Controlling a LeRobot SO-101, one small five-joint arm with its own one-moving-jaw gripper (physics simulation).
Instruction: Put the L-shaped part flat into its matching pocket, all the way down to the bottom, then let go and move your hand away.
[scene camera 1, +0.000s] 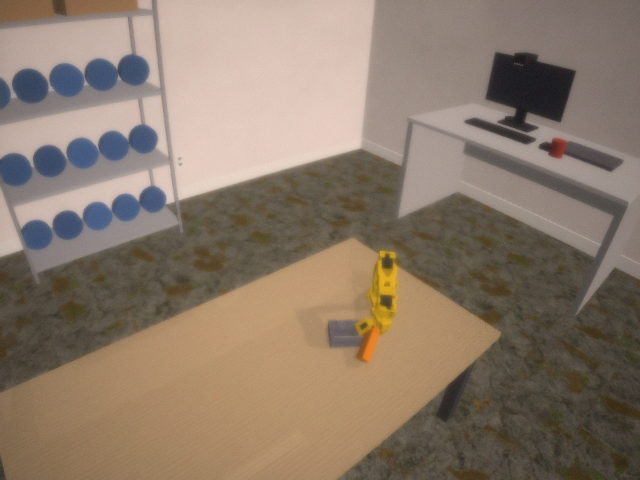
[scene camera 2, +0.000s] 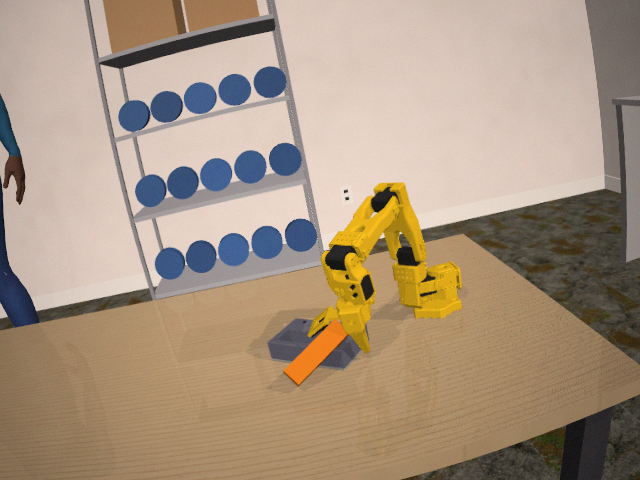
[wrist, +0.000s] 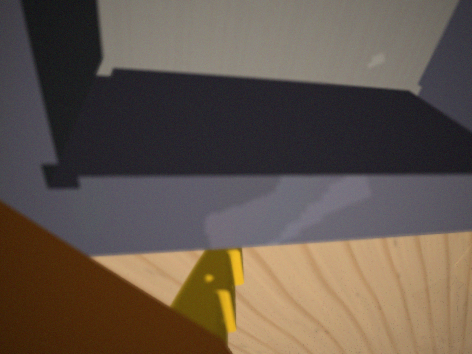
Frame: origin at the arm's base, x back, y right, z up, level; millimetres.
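Seen in the pictures: end effector, tool point: (scene camera 1: 379, 333) (scene camera 2: 367, 349); arm's base, origin of the base link: (scene camera 2: 423, 308).
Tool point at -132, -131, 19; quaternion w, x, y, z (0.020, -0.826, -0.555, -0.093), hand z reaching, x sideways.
Observation:
Offsets run from my tool point to a thing's top centre, as dx, dy, dz. Level surfaces: height alone.
The orange part {-79, -11, +68} (scene camera 1: 368, 346) (scene camera 2: 316, 353) (wrist: 75, 300) is tilted across the front of the grey pocket block {-71, +59, +18} (scene camera 1: 338, 336) (scene camera 2: 279, 351) (wrist: 150, 217). Its outer end points to the front left in scene camera 2, its upper end is by the jaws. It is not flat in the pocket; its L shape cannot be made out. My gripper (scene camera 1: 371, 329) (scene camera 2: 339, 343) is fully open, low over the block, with the part's upper end between the spread jaws but not clamped. In the wrist view one notched jaw (wrist: 212, 290) shows past the block's edge, partly covered by the orange part.
The block stands on a wooden table {dz -19} (scene camera 1: 180, 387) (scene camera 2: 180, 423) (wrist: 350, 300). The arm's base (scene camera 2: 438, 304) stands behind it to the right in scene camera 2. A shelf rack (scene camera 1: 168, 129) (scene camera 2: 105, 103) and a white desk (scene camera 1: 439, 121) are beyond the table.

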